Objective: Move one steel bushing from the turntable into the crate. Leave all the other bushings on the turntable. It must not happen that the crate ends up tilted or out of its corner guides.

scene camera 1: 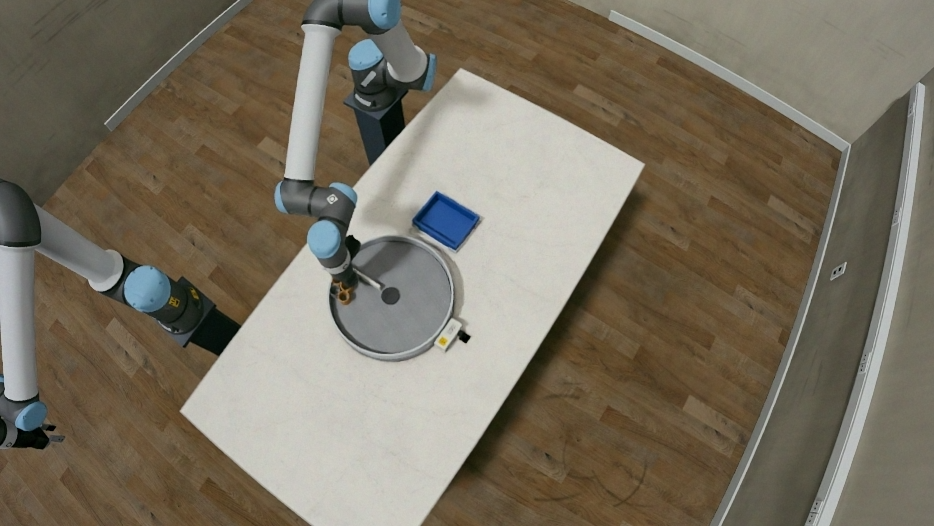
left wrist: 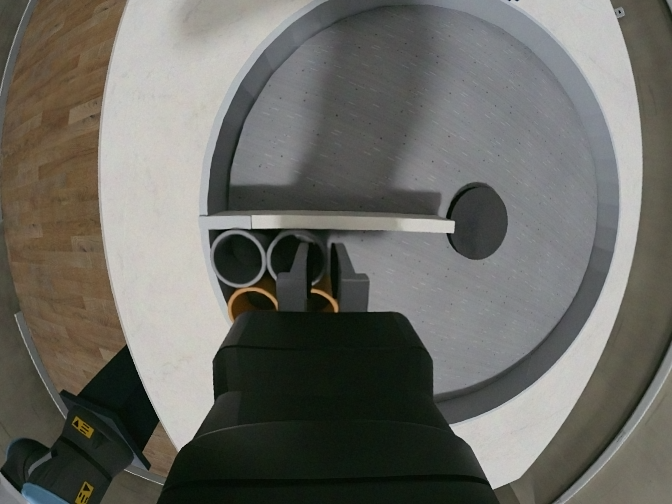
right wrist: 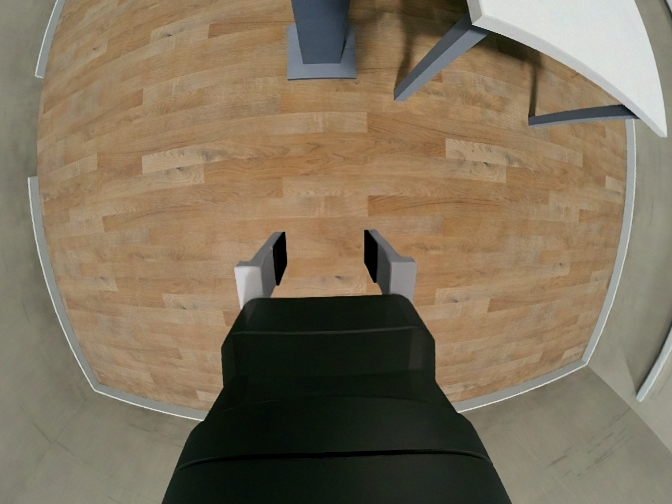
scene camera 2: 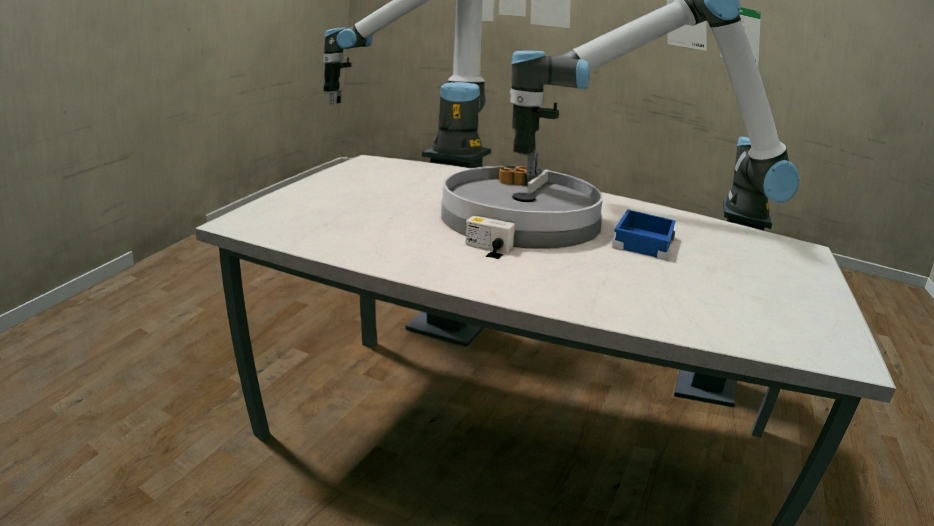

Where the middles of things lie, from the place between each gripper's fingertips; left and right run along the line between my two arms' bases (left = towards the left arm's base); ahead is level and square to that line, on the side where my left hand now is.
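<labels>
The blue crate (scene camera 1: 440, 214) is 37 cm to the left of my left hand (scene camera 2: 531, 174), 11 cm ahead of it and 8 cm below it. As for the turntable (scene camera 2: 549, 197), it is 13 cm ahead of my left hand, 3 cm to the left of it and 5 cm below it. I also see my right gripper, which is 62 cm short of the turntable, 111 cm to the right of it and 12 cm above it.
</labels>
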